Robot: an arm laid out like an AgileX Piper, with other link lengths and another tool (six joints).
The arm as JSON. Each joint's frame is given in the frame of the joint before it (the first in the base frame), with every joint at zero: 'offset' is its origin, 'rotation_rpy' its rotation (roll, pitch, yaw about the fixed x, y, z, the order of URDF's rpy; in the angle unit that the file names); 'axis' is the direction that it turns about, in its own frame. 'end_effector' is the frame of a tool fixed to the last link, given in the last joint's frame.
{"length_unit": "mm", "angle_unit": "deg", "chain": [
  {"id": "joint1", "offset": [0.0, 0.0, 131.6], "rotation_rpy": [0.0, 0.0, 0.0], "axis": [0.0, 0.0, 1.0]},
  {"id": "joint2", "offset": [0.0, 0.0, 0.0], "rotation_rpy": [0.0, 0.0, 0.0], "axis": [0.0, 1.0, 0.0]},
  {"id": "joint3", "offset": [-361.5, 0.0, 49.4], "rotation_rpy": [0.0, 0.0, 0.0], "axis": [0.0, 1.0, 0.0]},
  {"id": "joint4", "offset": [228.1, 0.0, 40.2], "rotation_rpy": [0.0, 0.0, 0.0], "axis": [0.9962, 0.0, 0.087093]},
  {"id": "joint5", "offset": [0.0, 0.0, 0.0], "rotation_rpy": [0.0, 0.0, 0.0], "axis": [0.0, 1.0, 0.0]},
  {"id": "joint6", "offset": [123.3, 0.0, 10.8], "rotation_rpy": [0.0, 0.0, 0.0], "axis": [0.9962, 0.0, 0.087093]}
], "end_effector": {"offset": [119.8, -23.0, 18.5], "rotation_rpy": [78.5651, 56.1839, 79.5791]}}
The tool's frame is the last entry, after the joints.
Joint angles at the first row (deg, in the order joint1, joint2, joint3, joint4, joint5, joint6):
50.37 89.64 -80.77 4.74 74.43 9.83
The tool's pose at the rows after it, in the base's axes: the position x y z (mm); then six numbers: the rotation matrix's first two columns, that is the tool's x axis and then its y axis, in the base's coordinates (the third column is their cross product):
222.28 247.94 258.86 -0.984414 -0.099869 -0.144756 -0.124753 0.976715 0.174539
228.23 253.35 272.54 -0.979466 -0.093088 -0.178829 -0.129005 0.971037 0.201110
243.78 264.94 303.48 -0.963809 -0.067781 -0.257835 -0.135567 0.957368 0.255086
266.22 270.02 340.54 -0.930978 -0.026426 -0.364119 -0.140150 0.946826 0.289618
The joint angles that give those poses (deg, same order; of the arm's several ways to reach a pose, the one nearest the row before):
50.37 89.64 -80.89 2.68 74.39 10.04
50.37 89.31 -83.22 2.40 74.50 10.16
50.37 89.08 -88.71 1.30 74.50 10.79
50.37 89.08 -95.00 -2.11 74.50 11.94

